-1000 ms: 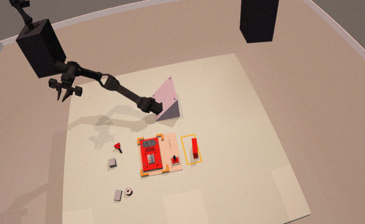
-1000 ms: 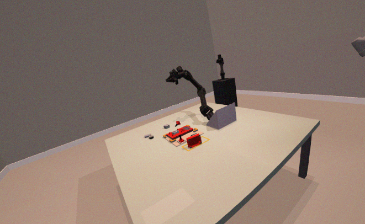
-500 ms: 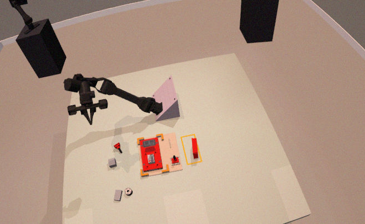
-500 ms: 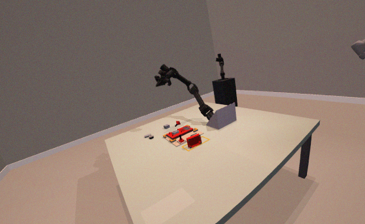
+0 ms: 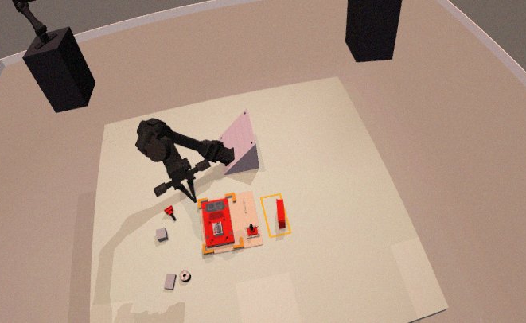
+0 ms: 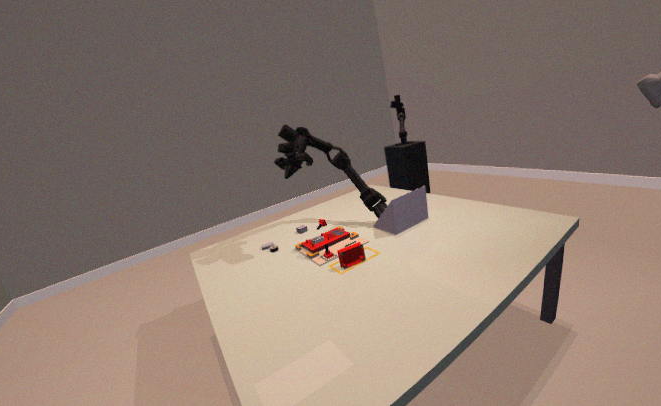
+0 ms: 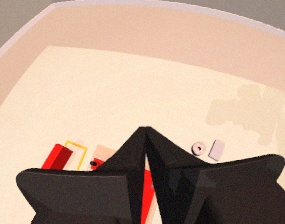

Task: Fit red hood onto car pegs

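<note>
The red hood lies 300 mm below my gripper tip, 260 mm to the left of it and 100 mm behind it. The rest, counted from my gripper tip: wheel: 330 mm below, 120 mm to the right, 110 mm ahead; jig plate: 320 mm below, 100 mm behind, 40 mm to the left.
</note>
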